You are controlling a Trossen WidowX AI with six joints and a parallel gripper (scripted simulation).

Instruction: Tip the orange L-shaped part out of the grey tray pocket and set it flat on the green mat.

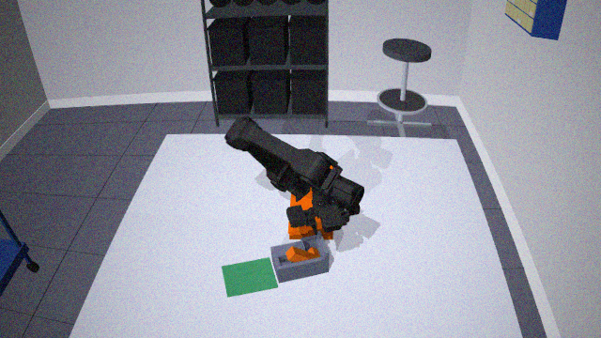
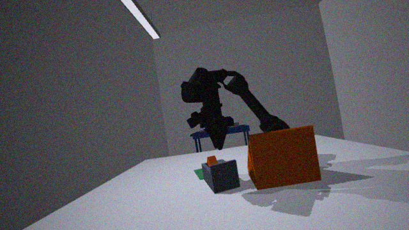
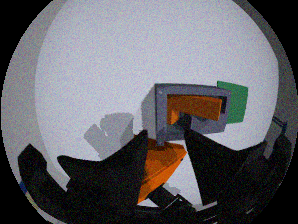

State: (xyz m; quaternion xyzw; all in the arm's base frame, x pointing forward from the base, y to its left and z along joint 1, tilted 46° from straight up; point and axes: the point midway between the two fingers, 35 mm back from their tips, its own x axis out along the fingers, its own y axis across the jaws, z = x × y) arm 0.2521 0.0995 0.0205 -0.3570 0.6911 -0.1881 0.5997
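Right now the orange L-shaped part is 90 mm below my gripper tip and 40 mm to the right of it. From my gripper tip the other things lie so: green mat (220 mm to the right, 150 mm below, 50 mm ahead).
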